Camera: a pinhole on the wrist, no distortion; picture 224 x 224 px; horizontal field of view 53.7 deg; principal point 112.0 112.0 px. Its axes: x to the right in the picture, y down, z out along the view. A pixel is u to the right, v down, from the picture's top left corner.
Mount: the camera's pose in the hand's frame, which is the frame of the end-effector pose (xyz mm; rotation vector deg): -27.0 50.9 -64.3 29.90 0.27 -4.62
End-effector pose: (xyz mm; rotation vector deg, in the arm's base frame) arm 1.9 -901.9 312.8 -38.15 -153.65 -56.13
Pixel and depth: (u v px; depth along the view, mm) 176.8 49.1 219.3
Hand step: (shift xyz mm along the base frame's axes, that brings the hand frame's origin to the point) -85.1 -8.7 -126.0
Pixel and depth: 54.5 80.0 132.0
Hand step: 41.3 -14.5 -69.5
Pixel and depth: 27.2 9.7 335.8
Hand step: 29.5 -122.4 -308.7
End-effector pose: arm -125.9 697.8 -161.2 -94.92 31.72 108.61
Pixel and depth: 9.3 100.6 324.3
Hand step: -71.9 195.8 219.5
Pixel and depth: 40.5 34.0 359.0
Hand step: 19.6 270.4 196.7
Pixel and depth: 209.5 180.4 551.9
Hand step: -330.0 415.7 -136.8
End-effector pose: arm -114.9 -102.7 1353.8 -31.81 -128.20 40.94
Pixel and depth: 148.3 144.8 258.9
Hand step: -148.8 -86.4 -68.2
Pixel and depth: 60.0 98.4 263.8
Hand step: -70.2 -173.0 -83.9
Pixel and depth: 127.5 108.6 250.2
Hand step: -115.3 -116.0 -46.5
